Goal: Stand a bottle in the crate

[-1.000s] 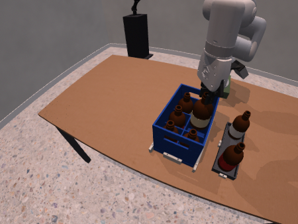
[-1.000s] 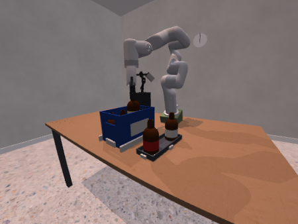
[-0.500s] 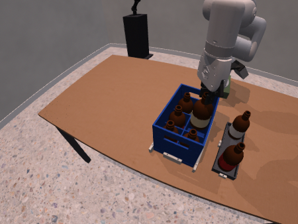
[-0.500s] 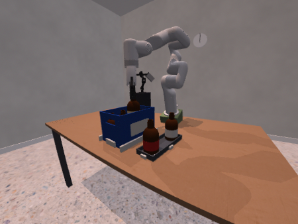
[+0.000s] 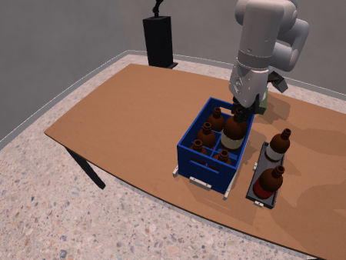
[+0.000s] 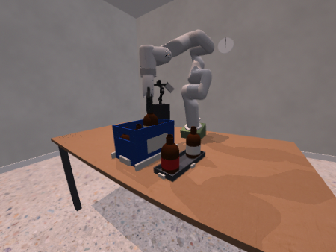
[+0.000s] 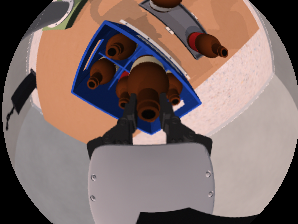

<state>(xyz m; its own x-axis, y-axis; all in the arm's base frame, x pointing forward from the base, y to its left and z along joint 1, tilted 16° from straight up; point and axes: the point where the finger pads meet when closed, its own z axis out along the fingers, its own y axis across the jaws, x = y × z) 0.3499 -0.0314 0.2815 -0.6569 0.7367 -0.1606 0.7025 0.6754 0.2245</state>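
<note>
My hand is 4 cm to the left of the blue crate and 17 cm above it.
</note>
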